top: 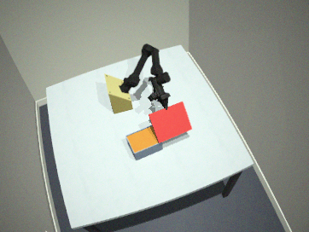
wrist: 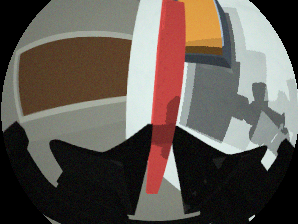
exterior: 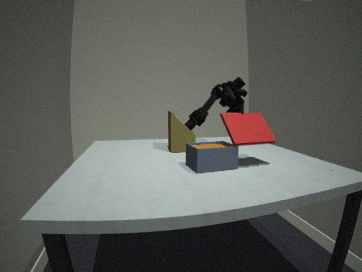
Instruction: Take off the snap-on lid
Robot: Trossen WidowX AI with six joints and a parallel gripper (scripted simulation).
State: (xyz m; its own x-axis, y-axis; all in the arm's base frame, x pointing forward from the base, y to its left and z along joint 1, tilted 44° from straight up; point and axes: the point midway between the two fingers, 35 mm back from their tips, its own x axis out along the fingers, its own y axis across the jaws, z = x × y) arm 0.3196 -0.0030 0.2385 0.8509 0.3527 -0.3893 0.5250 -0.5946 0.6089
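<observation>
Now: gripper tip 70 mm short of the red lid and 50 mm above it. From my gripper tip the other things lie so: grey-blue storage box (50 mm ahead, 190 mm to the right, 180 mm below).
</observation>
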